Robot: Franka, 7 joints.
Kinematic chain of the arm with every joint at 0, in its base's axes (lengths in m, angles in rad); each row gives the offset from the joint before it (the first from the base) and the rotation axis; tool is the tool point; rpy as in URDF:
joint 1: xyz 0 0 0.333 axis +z
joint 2: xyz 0 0 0 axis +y
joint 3: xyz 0 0 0.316 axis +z
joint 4: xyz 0.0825 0 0 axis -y
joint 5: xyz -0.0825 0 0.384 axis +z
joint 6: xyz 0 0 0 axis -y
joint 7: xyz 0.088 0 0 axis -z
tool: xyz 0 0 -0.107 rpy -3.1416 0 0
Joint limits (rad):
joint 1: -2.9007..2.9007
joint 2: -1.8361..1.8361
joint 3: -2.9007..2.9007
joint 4: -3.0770..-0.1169
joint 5: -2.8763..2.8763
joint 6: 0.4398..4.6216
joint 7: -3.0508..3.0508
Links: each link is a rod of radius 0.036 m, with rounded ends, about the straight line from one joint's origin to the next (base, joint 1, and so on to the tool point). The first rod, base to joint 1, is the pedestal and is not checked.
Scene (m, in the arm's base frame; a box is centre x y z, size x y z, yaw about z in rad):
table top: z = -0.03
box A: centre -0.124 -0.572 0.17 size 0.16 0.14 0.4 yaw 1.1
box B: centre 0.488 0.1 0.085 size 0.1 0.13 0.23 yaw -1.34
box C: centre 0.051 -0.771 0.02 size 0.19 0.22 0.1 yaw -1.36
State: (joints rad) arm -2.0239 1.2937 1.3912 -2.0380 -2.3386 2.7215 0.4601
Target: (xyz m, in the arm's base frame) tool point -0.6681 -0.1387 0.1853
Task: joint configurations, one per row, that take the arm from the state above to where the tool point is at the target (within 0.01 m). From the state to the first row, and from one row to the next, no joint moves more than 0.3 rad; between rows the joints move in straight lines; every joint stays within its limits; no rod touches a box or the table.
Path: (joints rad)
1: -2.1410 1.0307 1.2968 -2.0170 -2.3367 2.6426 0.4601
2: -2.2582 0.7678 1.2024 -1.9960 -2.3347 2.5638 0.4600
3: -2.3753 0.5048 1.1081 -1.9750 -2.3328 2.4849 0.4600
4: -2.4924 0.2419 1.0137 -1.9540 -2.3309 2.4060 0.4600
5: -2.4184 0.1223 0.7669 -1.9590 -2.3338 2.5493 0.4600
6: -2.3444 0.0027 0.5201 -1.9640 -2.3368 2.6925 0.4601
7: -2.5299 0.2410 0.3345 -1.8732 -2.3362 2.6055 0.4601
8: -2.7153 0.4792 0.1488 -1.7824 -2.3356 2.5184 0.4601
9: -2.9007 0.7175 -0.0368 -1.6915 -2.3349 2.4313 0.4601

